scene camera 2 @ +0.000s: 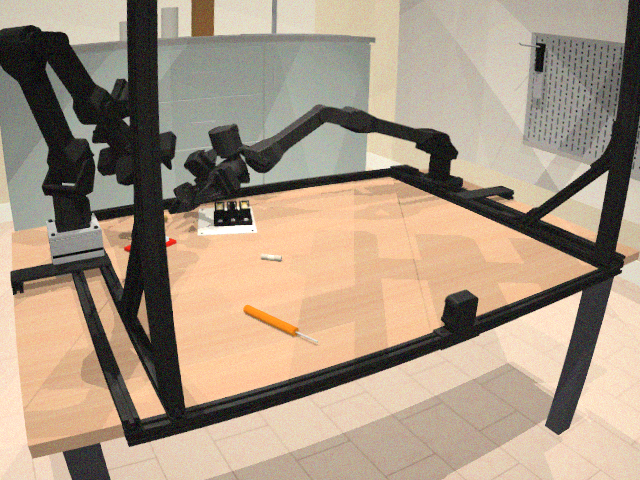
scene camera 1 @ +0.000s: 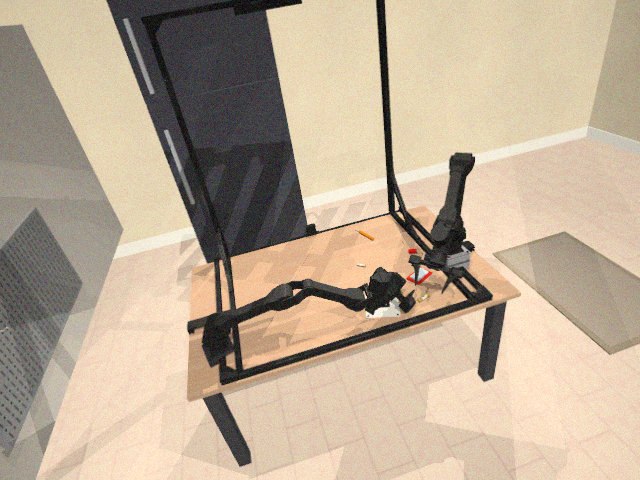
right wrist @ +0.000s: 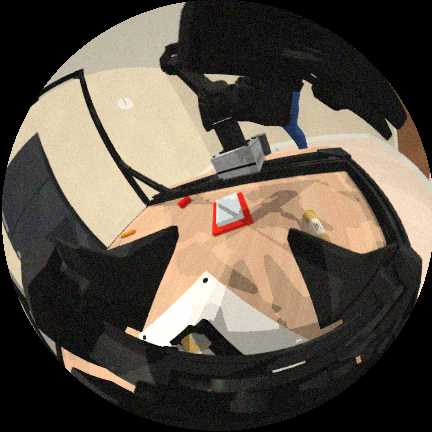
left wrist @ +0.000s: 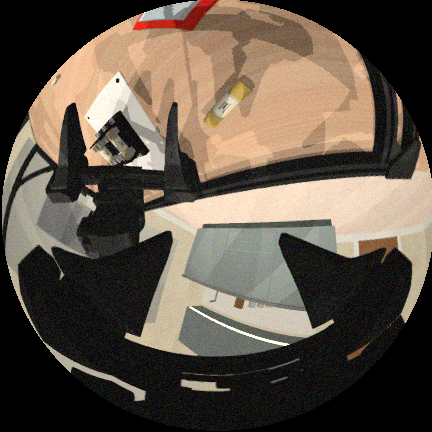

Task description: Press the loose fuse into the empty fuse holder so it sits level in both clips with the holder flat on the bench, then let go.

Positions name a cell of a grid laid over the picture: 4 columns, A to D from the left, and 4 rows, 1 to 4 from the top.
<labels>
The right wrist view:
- my left gripper: D2
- my right gripper: C3
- red and white card: C2, on the table
</labels>
